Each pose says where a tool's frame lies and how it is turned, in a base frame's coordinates. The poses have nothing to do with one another.
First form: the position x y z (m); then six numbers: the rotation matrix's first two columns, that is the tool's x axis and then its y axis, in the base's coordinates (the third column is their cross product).
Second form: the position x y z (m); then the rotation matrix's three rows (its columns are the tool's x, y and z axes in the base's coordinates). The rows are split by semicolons. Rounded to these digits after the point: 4 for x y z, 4 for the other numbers.
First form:
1: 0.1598, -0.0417, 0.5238, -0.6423, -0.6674, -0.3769, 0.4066, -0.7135, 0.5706
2: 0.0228, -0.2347, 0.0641, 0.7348, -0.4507, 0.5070, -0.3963, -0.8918, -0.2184
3: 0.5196, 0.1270, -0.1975, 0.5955, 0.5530, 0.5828, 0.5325, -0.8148, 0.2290
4: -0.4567, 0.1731, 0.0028, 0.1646, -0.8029, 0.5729, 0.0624, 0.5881, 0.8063
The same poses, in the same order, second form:
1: 0.1598, -0.0417, 0.5238; -0.6423, 0.4066, -0.6497; -0.6674, -0.7135, 0.2132; -0.3769, 0.5706, 0.7296
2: 0.0228, -0.2347, 0.0641; 0.7348, -0.3963, 0.5506; -0.4507, -0.8918, -0.0404; 0.5070, -0.2184, -0.8339
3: 0.5196, 0.1270, -0.1975; 0.5955, 0.5325, 0.6015; 0.5530, -0.8148, 0.1740; 0.5828, 0.2290, -0.7797
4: -0.4567, 0.1731, 0.0028; 0.1646, 0.0624, -0.9843; -0.8029, 0.5881, -0.0970; 0.5729, 0.8063, 0.1469
